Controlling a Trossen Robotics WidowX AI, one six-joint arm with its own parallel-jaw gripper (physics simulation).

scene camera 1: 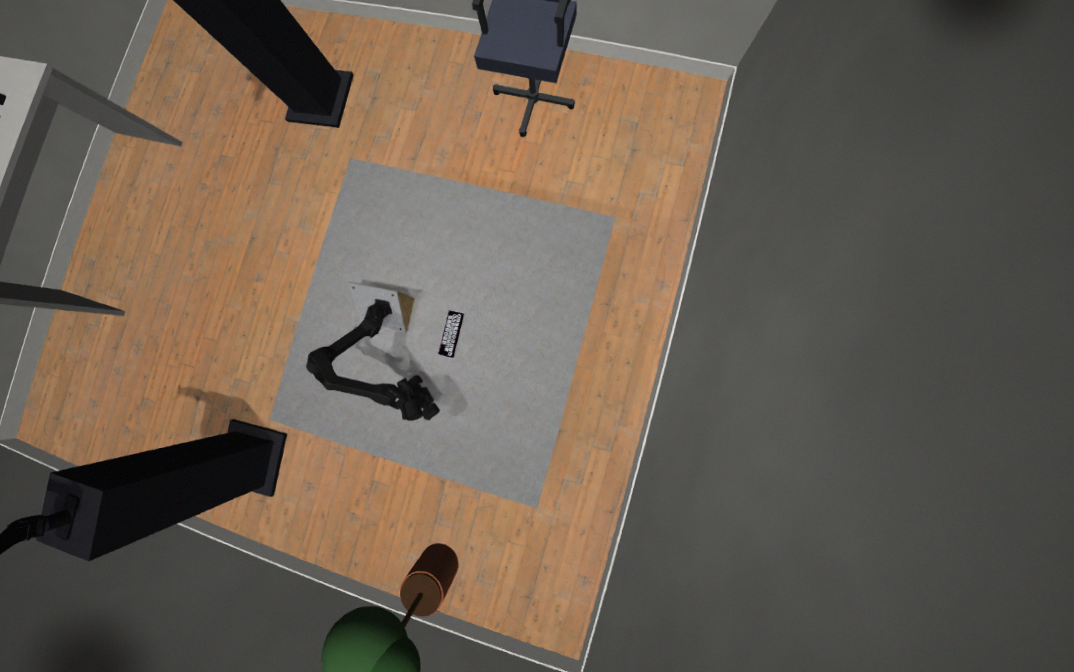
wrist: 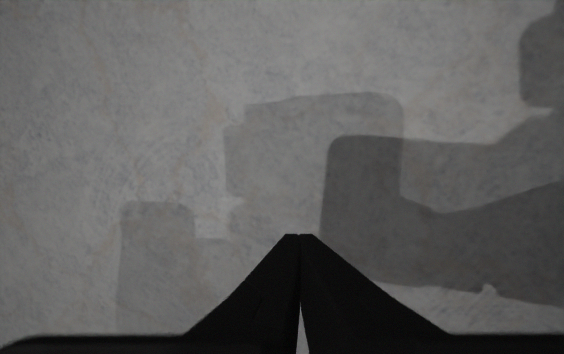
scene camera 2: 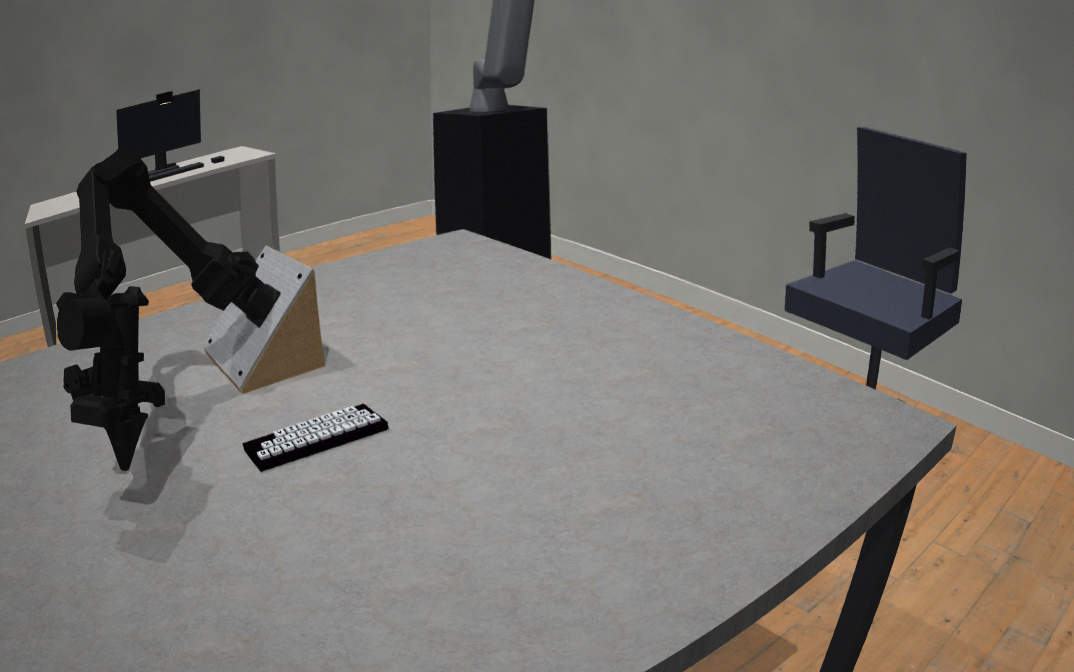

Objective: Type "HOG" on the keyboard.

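Pixels of known places: gripper, fingertip midpoint: [scene camera 1: 432, 400] [wrist: 298, 247] [scene camera 2: 124, 470]; arm's base at its link origin: [scene camera 1: 383, 306] [scene camera 2: 263, 305].
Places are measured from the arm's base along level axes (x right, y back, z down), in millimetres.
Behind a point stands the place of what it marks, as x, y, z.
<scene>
A small black keyboard [scene camera 1: 451, 333] {55, -287, 81} [scene camera 2: 316, 435] {56, -292, 85} with white lettered keys lies flat on the grey table [scene camera 1: 491, 253] {-332, -382, 97} [scene camera 2: 554, 475] {-125, -536, 97}. My gripper [scene camera 2: 125, 467] {350, -279, 50} [wrist: 298, 247] {350, -279, 50} is shut and empty, with its fingertips together and pointing down. In the scene camera 2 view it hangs above the table to the left of the keyboard, apart from it. In the wrist view the fingertips stand over bare table with the arm's shadows, and the keyboard does not show there. Single letters are too small to read surely.
The arm's base is fixed on a slanted wedge mount [scene camera 1: 405, 309] {-7, -77, 40} [scene camera 2: 289, 340] {-11, -77, 39} beside the keyboard. An office chair [scene camera 1: 524, 39] [scene camera 2: 875, 305], a black pedestal [scene camera 2: 491, 182] with a grey arm, a white desk [scene camera 2: 253, 154] with a monitor [scene camera 2: 158, 125], and a potted plant [scene camera 1: 431, 578] stand around the table.
</scene>
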